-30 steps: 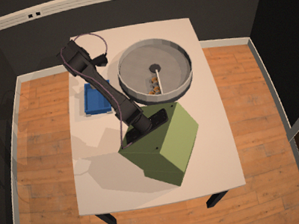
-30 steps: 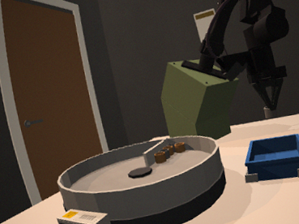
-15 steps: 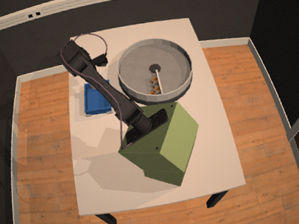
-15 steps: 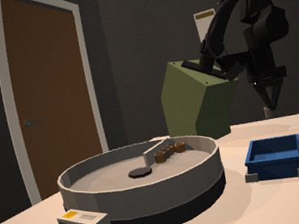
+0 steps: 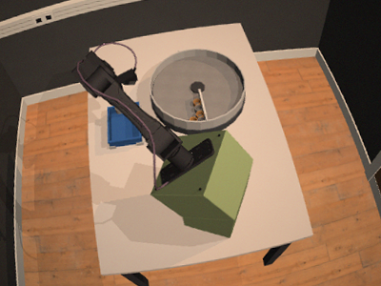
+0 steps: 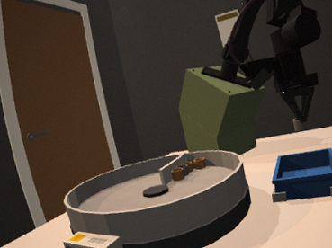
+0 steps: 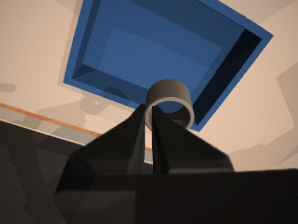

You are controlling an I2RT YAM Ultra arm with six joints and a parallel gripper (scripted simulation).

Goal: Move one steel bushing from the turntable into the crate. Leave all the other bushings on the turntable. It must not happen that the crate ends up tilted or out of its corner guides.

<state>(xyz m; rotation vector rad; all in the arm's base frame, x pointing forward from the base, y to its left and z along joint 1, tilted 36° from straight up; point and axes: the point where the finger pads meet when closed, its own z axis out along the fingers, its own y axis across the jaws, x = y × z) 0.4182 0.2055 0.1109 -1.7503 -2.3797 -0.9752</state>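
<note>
Right now my hand is 130 mm above the blue crate, 10 mm to the left of it and 10 mm past it. The rest, counted from my hand: grey round turntable 350 mm to the right, 100 mm below, 90 mm ahead.
</note>
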